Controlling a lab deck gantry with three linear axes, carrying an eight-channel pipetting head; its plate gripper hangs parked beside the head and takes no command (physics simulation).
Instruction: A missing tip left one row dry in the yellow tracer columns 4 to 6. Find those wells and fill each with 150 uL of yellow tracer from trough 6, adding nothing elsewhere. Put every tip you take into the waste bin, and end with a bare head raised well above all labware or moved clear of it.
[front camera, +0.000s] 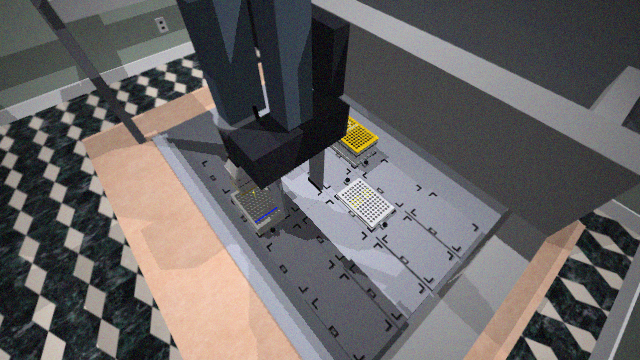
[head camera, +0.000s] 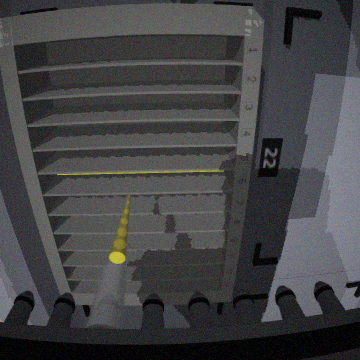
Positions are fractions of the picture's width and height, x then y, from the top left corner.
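There is a deck label 22 (head camera: 0.75, 0.41) in the scene, 0.14 m from the lens.
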